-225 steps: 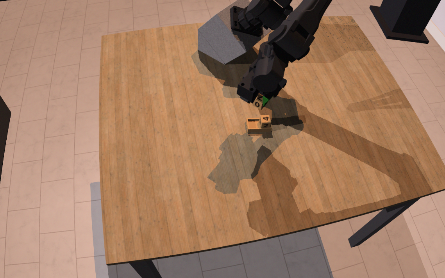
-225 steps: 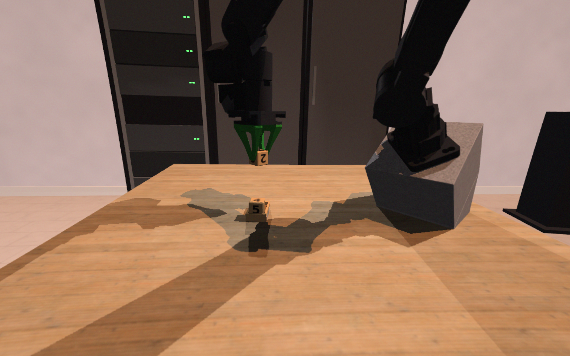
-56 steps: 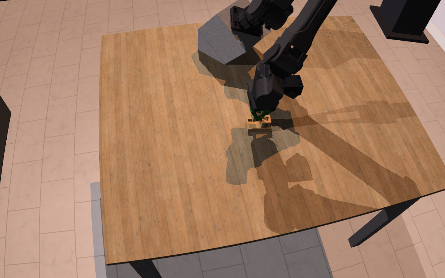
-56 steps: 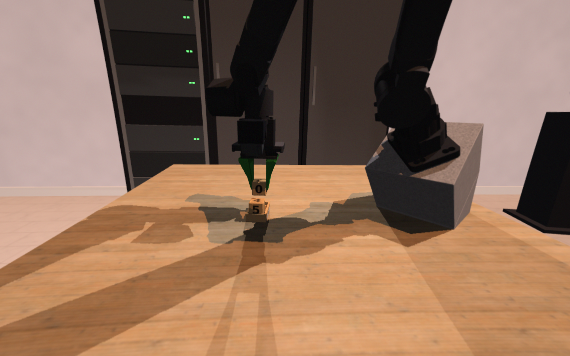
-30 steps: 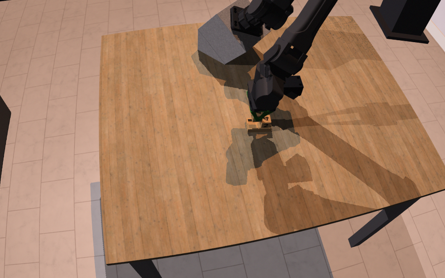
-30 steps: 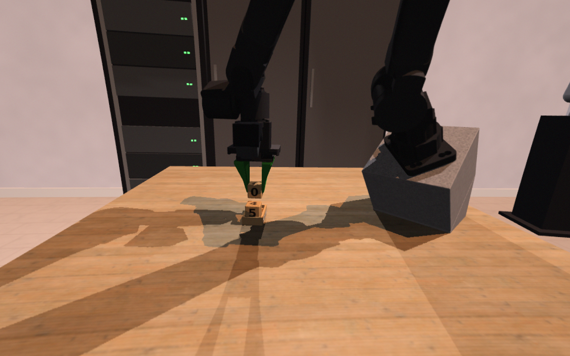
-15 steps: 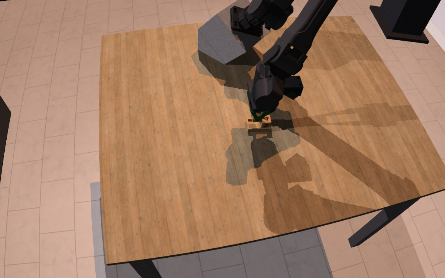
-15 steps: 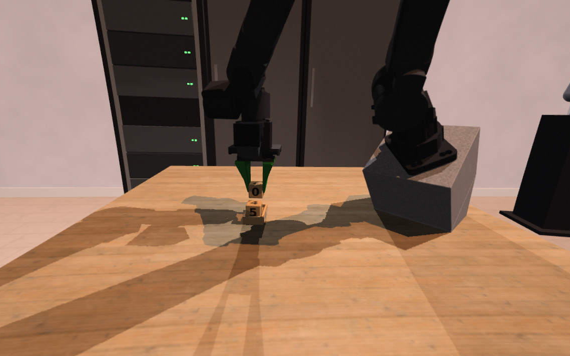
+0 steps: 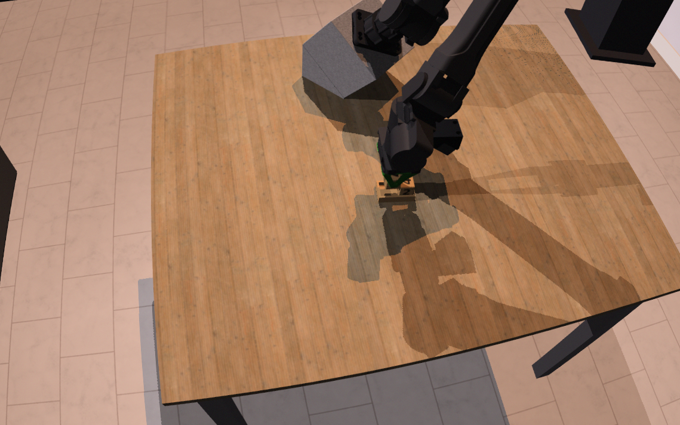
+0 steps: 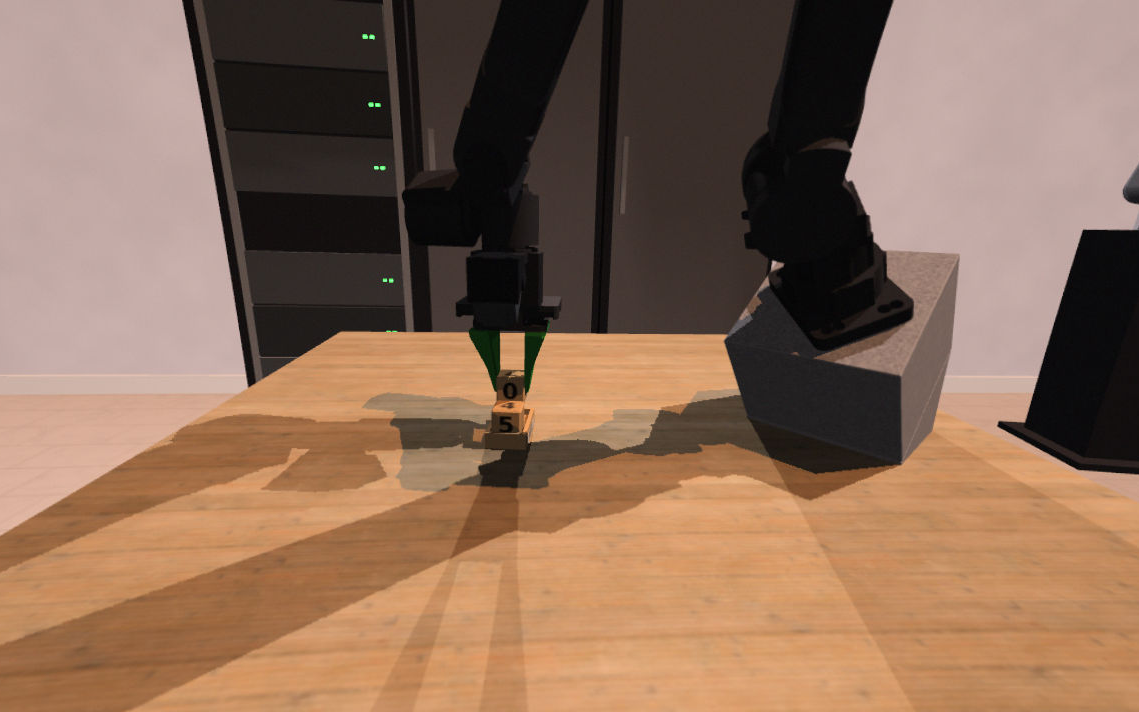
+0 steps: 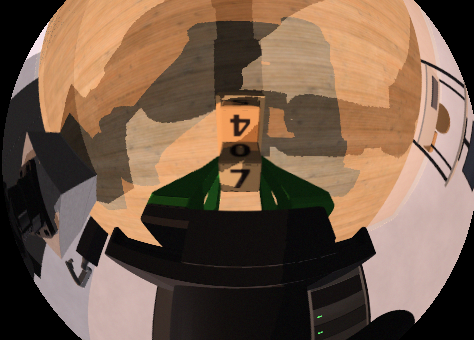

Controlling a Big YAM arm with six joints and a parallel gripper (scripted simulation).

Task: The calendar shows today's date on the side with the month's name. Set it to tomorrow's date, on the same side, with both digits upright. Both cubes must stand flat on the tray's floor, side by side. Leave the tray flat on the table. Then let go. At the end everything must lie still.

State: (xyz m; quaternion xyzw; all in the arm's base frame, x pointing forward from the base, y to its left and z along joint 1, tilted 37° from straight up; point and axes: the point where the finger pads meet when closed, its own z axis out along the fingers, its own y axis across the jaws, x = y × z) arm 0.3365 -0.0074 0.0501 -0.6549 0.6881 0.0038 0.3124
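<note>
The wooden calendar tray is 40 mm below my hand and 10 mm to the left of it. From my hand the other things lie so: cube: 30 mm to the left, 30 mm below.
</note>
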